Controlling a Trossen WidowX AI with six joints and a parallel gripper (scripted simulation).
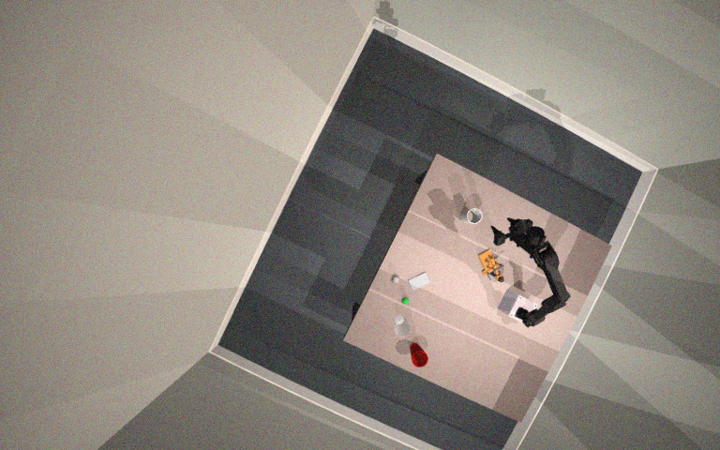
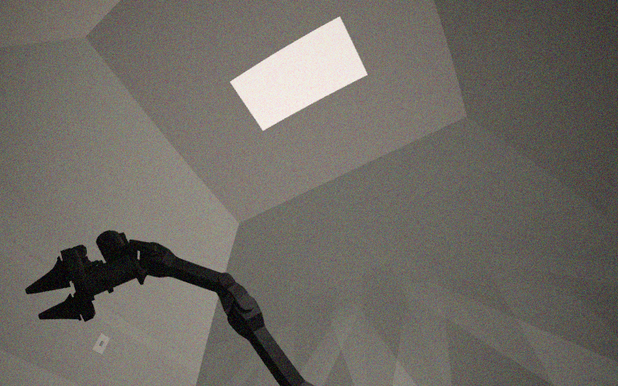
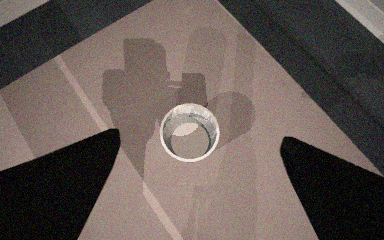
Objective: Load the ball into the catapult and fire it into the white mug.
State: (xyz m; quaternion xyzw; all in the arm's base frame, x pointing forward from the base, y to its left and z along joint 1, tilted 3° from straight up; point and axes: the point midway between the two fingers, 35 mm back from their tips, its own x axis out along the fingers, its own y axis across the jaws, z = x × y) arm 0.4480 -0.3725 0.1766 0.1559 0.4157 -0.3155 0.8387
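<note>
Now: the dark ball 290 mm behind my gripper tip, 250 mm to the left of it and 220 mm below it. Also, from my gripper tip: orange wooden catapult 230 mm behind, 220 mm to the left, 230 mm below; then catapult frame 220 mm behind, 190 mm to the left, 200 mm below; then white mug 40 mm ahead, 20 mm to the right, 260 mm below.
</note>
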